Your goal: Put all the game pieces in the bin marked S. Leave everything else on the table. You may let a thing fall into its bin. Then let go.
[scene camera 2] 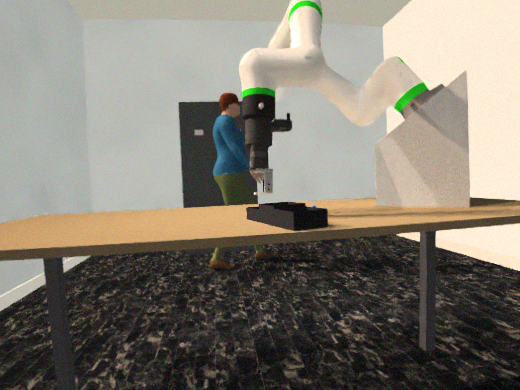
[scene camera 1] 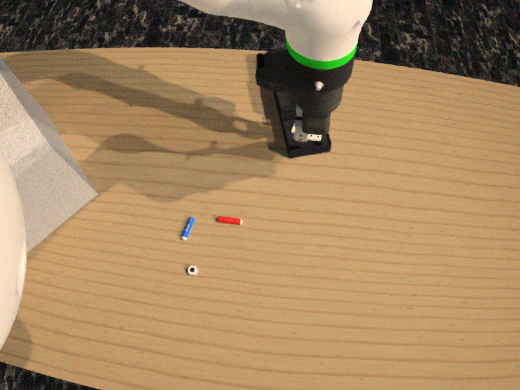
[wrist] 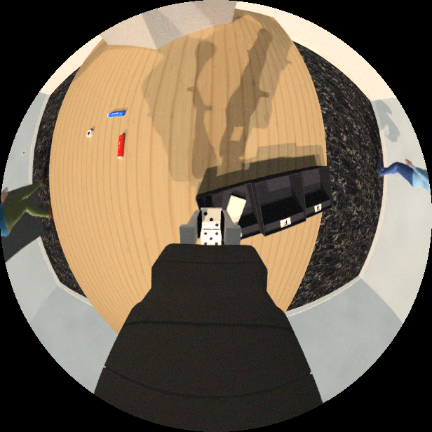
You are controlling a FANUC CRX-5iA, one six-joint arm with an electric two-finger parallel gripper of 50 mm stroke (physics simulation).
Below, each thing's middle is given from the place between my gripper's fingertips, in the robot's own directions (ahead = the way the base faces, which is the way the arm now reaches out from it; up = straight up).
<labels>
My gripper is now 2 cm past the black three-part bin tray (scene camera 2: 293,216), 11 cm to the right of it and 5 cm above it.
</labels>
